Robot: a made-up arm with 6 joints. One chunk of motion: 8 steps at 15 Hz.
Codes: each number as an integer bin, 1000 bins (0 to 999) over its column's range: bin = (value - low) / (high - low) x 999, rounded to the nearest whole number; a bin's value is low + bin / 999 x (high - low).
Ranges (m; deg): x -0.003..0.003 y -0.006..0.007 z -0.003..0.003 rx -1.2..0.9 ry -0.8..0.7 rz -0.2..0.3
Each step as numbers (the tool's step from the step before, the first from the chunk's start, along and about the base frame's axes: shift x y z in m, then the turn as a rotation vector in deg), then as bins.
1 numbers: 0.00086 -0.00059 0.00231 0.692 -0.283 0.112
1 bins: 643 416 884 900 344 623
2 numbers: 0.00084 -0.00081 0.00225 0.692 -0.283 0.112
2 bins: 639 399 874 900 344 623
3 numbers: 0.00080 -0.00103 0.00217 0.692 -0.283 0.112
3 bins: 633 382 861 900 344 623
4 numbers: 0.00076 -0.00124 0.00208 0.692 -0.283 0.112
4 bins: 626 366 846 900 344 623
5 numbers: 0.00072 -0.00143 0.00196 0.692 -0.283 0.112
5 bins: 619 351 826 900 344 623
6 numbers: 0.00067 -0.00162 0.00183 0.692 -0.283 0.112
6 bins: 611 337 804 900 344 623
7 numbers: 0.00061 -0.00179 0.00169 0.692 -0.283 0.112
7 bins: 601 324 781 900 344 623
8 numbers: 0.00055 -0.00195 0.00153 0.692 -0.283 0.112
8 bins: 591 311 754 900 344 623
